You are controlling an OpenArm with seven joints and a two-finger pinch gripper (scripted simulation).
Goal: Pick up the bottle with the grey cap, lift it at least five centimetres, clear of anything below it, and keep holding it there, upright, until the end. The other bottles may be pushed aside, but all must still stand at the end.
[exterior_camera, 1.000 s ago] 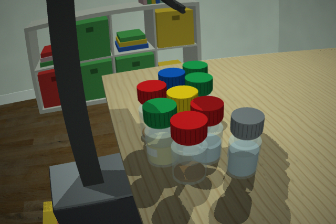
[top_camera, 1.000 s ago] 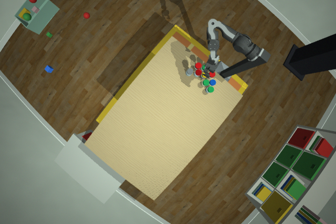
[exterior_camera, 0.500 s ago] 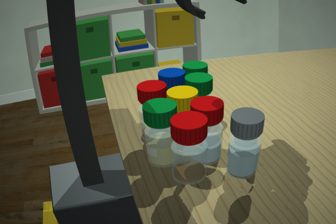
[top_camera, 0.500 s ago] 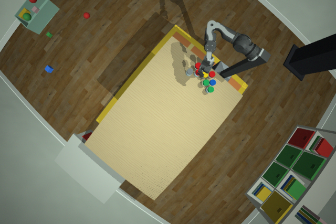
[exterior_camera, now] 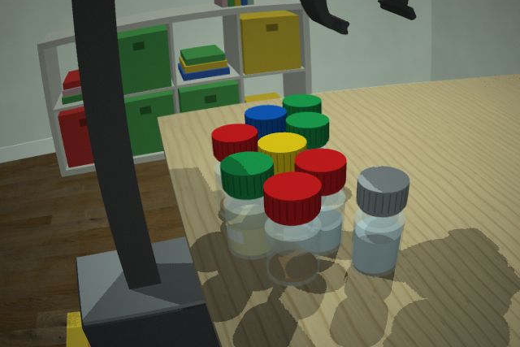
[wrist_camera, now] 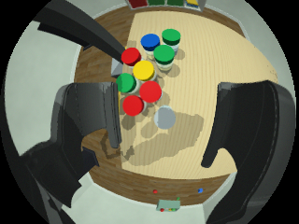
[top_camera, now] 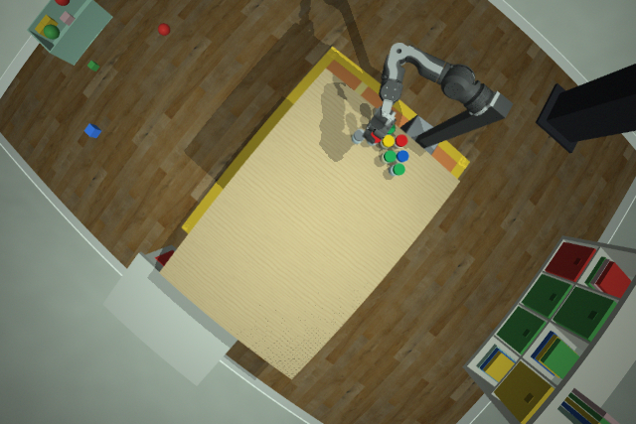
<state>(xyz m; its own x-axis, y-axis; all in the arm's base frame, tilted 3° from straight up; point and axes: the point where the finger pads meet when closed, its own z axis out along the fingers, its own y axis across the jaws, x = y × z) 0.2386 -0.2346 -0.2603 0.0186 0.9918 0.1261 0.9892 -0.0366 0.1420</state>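
Now: hand 210 mm above the grey-capped bottle and 30 mm to the left of it. Also, from my hand: blue-capped bottle (210 mm below, 190 mm to the left, 30 mm behind).
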